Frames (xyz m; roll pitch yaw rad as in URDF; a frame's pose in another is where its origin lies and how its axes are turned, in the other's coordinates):
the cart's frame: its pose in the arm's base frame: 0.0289 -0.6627 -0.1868 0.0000 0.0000 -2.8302
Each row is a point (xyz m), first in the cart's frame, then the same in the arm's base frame.
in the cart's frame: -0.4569 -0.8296 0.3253
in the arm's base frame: 0.2097 0.2670 0.1385
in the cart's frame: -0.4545 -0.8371 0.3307
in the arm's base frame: 0.2051 0.2734 0.1439
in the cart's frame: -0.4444 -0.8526 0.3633
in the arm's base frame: 0.1907 0.2851 0.1765
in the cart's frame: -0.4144 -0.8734 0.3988
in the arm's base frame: 0.1558 0.2957 0.2120
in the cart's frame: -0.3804 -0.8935 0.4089
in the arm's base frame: 0.1173 0.3044 0.2221
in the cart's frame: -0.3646 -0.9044 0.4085
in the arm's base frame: 0.0989 0.3099 0.2217
